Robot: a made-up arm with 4 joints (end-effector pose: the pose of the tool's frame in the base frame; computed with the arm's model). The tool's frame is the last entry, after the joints.
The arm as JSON. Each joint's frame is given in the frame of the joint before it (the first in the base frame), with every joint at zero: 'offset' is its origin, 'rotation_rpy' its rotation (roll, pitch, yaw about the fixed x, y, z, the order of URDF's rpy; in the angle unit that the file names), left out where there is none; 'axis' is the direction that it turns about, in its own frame. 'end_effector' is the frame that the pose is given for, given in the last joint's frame.
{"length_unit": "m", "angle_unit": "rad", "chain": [
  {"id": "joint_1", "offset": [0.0, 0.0, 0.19], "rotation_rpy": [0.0, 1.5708, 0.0], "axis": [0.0, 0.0, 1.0]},
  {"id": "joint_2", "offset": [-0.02, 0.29, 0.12], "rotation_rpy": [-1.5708, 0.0, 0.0], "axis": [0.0, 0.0, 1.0]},
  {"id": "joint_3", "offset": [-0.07, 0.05, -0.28], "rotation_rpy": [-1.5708, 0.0, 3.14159], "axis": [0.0, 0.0, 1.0]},
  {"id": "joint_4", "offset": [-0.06, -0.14, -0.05], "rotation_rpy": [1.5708, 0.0, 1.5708], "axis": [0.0, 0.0, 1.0]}
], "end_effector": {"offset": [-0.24, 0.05, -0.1], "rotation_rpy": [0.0, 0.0, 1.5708]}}
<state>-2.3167 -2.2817 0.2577 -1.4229</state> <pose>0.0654 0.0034 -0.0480 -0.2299 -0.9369 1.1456</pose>
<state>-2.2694 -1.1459 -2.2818 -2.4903</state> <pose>-0.0926 0.1312 0.1558 -0.8740 2.2070 -1.4566</pose>
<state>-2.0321 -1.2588 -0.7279 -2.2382</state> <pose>0.1545 0.1209 0.2775 0.1895 -2.3358 0.0458</pose>
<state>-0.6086 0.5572 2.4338 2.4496</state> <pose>-0.0306 0.2901 0.3897 0.6671 -1.7516 1.1336</pose>
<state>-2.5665 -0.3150 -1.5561 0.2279</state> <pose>0.1180 -0.0499 0.5324 2.1584 0.0914 -0.0552</pose>
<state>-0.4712 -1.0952 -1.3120 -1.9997</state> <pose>0.1343 -0.0746 0.3653 0.1202 -2.3962 -1.6627</pose>
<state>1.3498 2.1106 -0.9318 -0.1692</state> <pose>-0.1500 -0.1669 0.3312 0.1689 0.8769 1.7708</pose>
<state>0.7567 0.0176 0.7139 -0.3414</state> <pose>0.1506 0.1400 0.5936 1.4518 0.2699 -0.2769</pose>
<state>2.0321 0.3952 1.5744 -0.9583</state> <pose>0.3539 -0.3043 0.2276 -2.1436 -1.7226 -0.4060</pose>
